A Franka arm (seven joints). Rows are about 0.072 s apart.
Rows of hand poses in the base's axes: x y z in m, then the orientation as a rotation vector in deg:
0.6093, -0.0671, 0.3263, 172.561, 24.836, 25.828
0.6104, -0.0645, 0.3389, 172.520, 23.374, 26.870
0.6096, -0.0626, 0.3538, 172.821, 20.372, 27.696
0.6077, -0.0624, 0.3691, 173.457, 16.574, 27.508
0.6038, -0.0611, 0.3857, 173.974, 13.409, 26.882
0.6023, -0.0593, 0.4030, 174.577, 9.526, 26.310
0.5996, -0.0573, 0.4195, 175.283, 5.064, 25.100
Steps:
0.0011, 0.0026, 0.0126, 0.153, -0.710, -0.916
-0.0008, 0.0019, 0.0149, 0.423, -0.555, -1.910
-0.0019, 0.0002, 0.0153, 0.576, 0.125, -2.439
-0.0039, 0.0013, 0.0166, 0.431, 0.400, -2.040
-0.0015, 0.0018, 0.0173, 0.615, 0.368, -2.481
-0.0027, 0.0020, 0.0165, 0.728, 0.778, -2.845

